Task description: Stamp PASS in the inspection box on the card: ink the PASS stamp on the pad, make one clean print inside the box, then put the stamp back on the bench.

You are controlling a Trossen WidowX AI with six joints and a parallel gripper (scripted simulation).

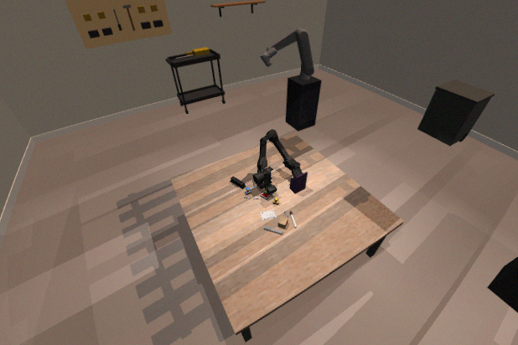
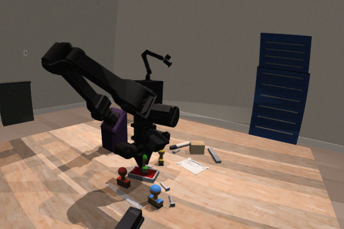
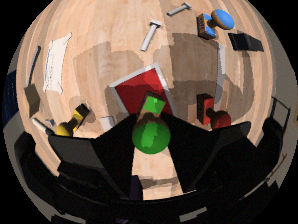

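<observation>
The green-knobbed stamp is right at my gripper tip. Round my gripper tip: yellow-knobbed stamp (11 cm to the left, 2 cm below, 1 cm behind); then red ink pad (3 cm below); then red-knobbed stamp (8 cm to the right, 2 cm below, 1 cm behind).
</observation>
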